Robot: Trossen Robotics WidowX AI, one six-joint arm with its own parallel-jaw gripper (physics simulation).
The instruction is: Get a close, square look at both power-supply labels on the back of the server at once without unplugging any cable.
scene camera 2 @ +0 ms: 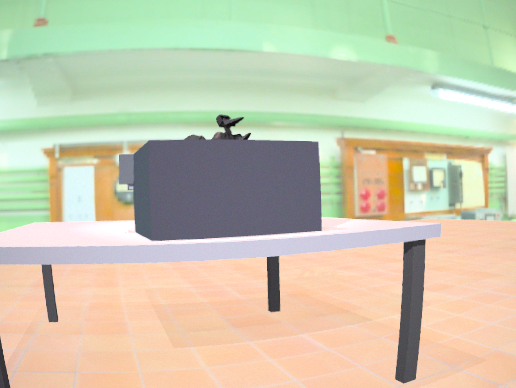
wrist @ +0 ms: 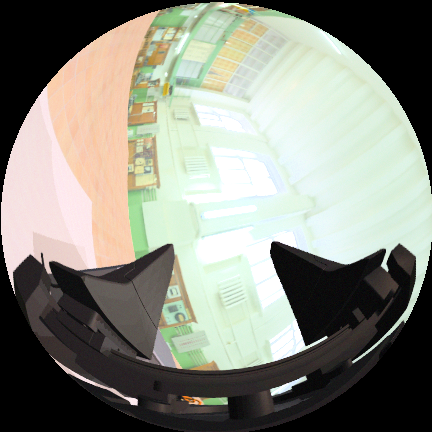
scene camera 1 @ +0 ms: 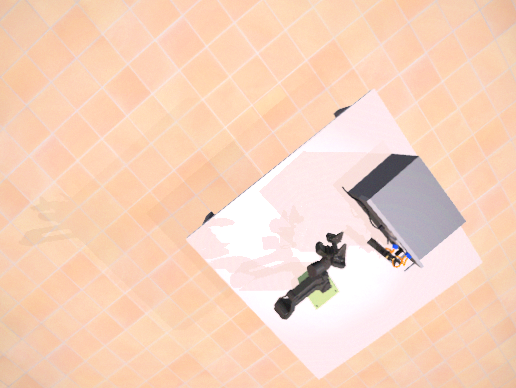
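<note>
The server is a big grey box on the table. In scene camera 1, its cabled side faces the arm. Black cables run along that side, and orange cables bunch near its lower end. Orange strands also show at the bottom of the wrist view. My gripper is open and empty, apart from the server on its cabled side. In scene camera 2 it shows above the server's top edge. The power-supply labels cannot be made out in any view; the wrist view shows mostly walls, windows and ceiling.
The white table carries the arm's green base plate. A dark bar lies between the arm and the cabled side, near the orange cables. A grey panel sticks out beside the server. The arm's elbow is near the table's lower-left edge.
</note>
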